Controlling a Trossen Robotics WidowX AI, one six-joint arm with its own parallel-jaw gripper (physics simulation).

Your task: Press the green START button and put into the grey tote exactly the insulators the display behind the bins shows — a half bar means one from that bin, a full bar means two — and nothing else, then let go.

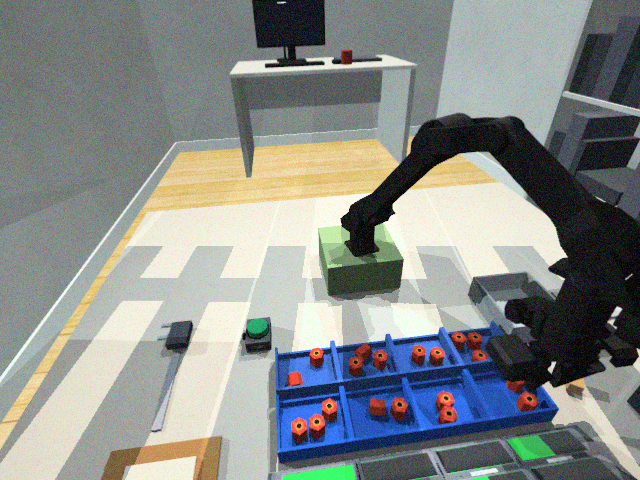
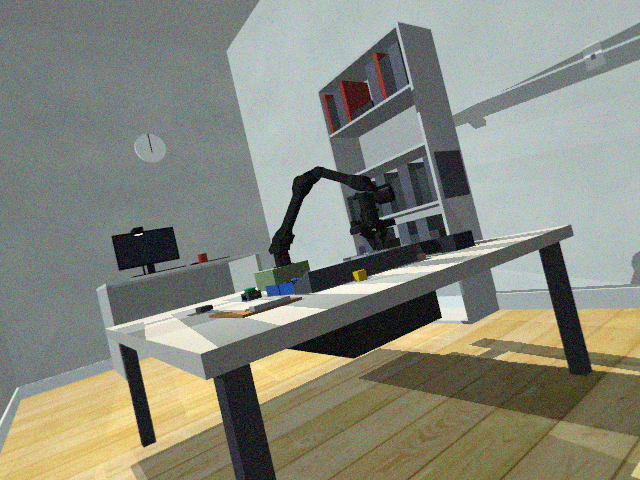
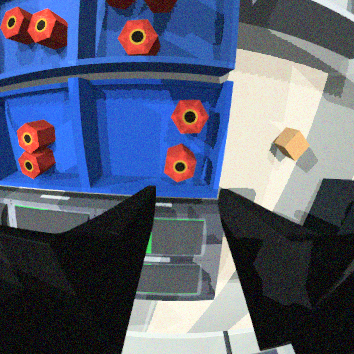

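Where they show: gripper, between the fingertips: [image 1: 540,386] [image 2: 378,249] [image 3: 187,194]; arm's base, origin of its link: [image 1: 361,246] [image 2: 283,265].
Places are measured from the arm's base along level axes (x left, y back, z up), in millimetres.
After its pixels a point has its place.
My gripper [image 2: 379,246] @[x 107, y -418, z -18 mm] [image 3: 187,194] @[x 107, y -418, z -18 mm] is partly open and empty, above the front right corner of the blue bins [image 1: 361,442] [image 3: 125,135]. The bins hold red hexagonal insulators. The front right bin has two, one insulator [image 3: 190,117] @[x 116, y -380, z -54 mm] behind another insulator [image 3: 180,163] @[x 105, y -413, z -54 mm]. The green START button [image 1: 257,327] @[x -279, y -123, z -44 mm] [image 2: 250,290] @[x -289, y -134, z -52 mm] stands left of the bins. The grey tote [image 1: 500,285] @[x 268, y -177, z -62 mm] is behind their right end, partly hidden by the arm. The display [image 1: 400,467] [image 3: 177,237] shows a long green bar at far left and a half bar at right in its upper row; its lower row is partly cut off.
The arm's base stands on a green block [image 1: 361,279] @[x -28, y -63, z -45 mm]. A dark plug [image 1: 178,334] @[x -433, y -66, z -65 mm] with a grey strip and a brown-framed board [image 1: 214,454] @[x -383, y -316, z -78 mm] lie at left. A tan cube [image 1: 575,387] @[x 203, y -420, z -68 mm] [image 3: 291,143] @[x 205, y -411, z -64 mm] and a dark block [image 3: 332,205] @[x 265, y -484, z -52 mm] are right of the bins. A yellow cube [image 2: 359,275] @[x -223, y -564, z -68 mm] shows too.
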